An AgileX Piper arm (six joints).
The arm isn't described. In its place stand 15 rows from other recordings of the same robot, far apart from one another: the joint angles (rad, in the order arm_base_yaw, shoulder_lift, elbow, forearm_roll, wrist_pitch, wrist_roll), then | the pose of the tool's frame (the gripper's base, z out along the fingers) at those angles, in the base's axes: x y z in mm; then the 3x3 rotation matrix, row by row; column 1 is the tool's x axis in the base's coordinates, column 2 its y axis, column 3 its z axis.
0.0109 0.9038 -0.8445 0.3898 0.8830 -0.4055 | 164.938 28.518 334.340; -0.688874 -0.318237 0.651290; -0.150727 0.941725 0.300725; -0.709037 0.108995 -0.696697
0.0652 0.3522 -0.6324 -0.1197 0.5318 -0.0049 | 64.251 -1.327 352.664; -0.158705 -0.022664 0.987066; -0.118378 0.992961 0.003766; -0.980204 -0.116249 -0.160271
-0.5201 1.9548 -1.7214 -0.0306 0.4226 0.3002 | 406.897 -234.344 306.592; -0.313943 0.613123 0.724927; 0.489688 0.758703 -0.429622; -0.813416 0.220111 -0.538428
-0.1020 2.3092 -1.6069 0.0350 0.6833 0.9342 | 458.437 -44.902 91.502; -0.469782 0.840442 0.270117; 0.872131 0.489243 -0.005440; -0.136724 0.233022 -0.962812
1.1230 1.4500 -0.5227 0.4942 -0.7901 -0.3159 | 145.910 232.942 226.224; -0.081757 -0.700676 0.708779; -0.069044 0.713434 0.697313; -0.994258 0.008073 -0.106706
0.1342 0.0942 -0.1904 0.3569 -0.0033 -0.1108 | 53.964 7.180 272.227; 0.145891 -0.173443 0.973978; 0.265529 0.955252 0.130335; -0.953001 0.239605 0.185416
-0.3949 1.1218 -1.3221 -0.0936 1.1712 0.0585 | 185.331 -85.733 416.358; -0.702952 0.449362 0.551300; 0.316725 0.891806 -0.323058; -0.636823 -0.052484 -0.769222
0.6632 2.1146 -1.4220 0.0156 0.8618 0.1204 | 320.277 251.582 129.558; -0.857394 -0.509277 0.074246; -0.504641 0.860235 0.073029; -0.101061 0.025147 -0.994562
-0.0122 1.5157 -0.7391 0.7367 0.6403 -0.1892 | 261.598 33.337 187.079; -0.899388 0.272051 0.342184; 0.400849 0.825542 0.397241; -0.174417 0.494438 -0.851534
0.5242 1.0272 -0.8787 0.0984 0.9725 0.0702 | 156.624 99.085 313.422; -0.804095 -0.437566 0.402452; -0.320502 0.889220 0.326446; -0.500710 0.133507 -0.855258
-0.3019 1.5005 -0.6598 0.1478 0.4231 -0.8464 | 242.075 -69.624 168.165; -0.845714 -0.366786 0.387602; -0.419253 0.906055 -0.057378; -0.330143 -0.211029 -0.920039
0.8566 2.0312 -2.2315 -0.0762 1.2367 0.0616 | 297.876 333.638 377.284; -0.558340 -0.706256 0.435269; -0.588428 0.706986 0.392331; -0.584815 -0.037070 -0.810319
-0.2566 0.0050 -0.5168 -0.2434 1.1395 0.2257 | -15.553 -16.516 277.750; -0.432027 0.486775 0.759212; 0.236381 0.873517 -0.425550; -0.870331 -0.004385 -0.492447
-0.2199 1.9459 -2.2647 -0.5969 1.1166 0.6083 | 404.221 -137.447 444.480; -0.363622 0.737072 0.569653; 0.358228 0.675129 -0.644883; -0.859914 -0.030428 -0.509531
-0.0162 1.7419 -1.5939 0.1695 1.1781 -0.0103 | 367.666 8.227 316.580; -0.944142 0.016492 0.329126; 0.069702 0.986144 0.150537; -0.322083 0.165069 -0.932209
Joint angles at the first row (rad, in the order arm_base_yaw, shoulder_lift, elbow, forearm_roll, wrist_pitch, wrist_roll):
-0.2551 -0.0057 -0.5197 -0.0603 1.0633 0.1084
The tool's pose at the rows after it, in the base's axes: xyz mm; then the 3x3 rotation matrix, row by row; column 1 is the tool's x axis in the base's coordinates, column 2 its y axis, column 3 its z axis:
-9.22 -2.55 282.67; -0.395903 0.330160 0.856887; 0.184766 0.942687 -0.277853; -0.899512 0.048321 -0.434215
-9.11 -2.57 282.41; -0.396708 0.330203 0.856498; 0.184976 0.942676 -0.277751; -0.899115 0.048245 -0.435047
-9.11 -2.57 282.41; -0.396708 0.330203 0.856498; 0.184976 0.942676 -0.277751; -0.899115 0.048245 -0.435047
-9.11 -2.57 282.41; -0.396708 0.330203 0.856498; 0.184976 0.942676 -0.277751; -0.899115 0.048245 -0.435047
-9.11 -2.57 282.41; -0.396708 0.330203 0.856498; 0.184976 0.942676 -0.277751; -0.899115 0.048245 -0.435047
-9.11 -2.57 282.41; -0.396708 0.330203 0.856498; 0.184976 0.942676 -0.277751; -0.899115 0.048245 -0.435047
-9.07 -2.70 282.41; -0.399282 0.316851 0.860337; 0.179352 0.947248 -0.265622; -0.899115 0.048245 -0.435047
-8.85 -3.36 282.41; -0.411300 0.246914 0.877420; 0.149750 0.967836 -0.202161; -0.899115 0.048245 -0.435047
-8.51 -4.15 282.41; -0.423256 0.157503 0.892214; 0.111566 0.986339 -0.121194; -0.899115 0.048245 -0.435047
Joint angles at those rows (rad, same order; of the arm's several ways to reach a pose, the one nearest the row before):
-0.2550 -0.0057 -0.5197 -0.0603 1.0633 0.1084
-0.2551 -0.0057 -0.5188 -0.0602 1.0633 0.1084
-0.2551 -0.0057 -0.5188 -0.0602 1.0633 0.1084
-0.2551 -0.0057 -0.5188 -0.0602 1.0633 0.1084
-0.2551 -0.0057 -0.5188 -0.0602 1.0633 0.1084
-0.2551 -0.0057 -0.5188 -0.0602 1.0633 0.1084
-0.2410 -0.0057 -0.5188 -0.0602 1.0632 0.1084
-0.1679 -0.0057 -0.5188 -0.0603 1.0632 0.1084
-0.0765 -0.0057 -0.5188 -0.0602 1.0633 0.1084

